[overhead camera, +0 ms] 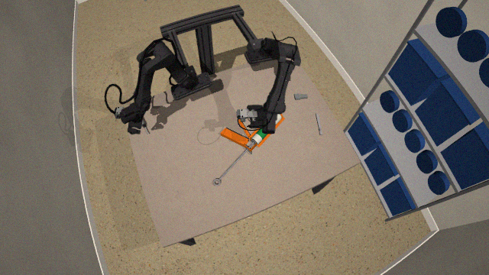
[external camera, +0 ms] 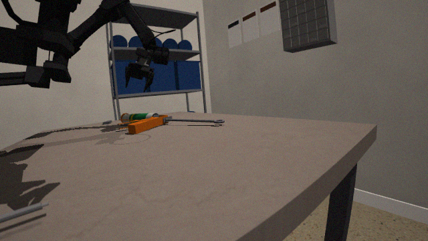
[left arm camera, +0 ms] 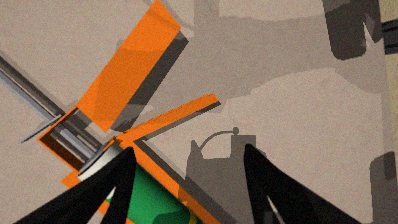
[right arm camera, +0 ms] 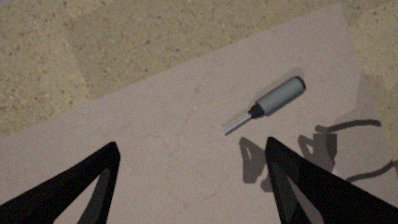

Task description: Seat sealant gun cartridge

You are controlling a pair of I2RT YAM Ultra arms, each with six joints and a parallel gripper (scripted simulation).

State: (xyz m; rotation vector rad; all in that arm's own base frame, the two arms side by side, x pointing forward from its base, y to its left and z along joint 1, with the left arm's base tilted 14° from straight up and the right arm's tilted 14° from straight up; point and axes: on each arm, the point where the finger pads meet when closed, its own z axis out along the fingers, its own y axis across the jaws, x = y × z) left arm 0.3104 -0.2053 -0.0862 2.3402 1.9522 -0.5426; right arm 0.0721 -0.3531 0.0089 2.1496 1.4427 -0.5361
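Note:
Now: left hand 13 cm to the right of the white cartridge, 13 cm above it and 3 cm short of it. Round my left hand: plunger rod 15 cm to the right, 14 cm below, 12 cm ahead; orange sealant gun 14 cm below, 5 cm to the right, 5 cm ahead; small grey piece 41 cm to the left, 15 cm below, 5 cm behind.

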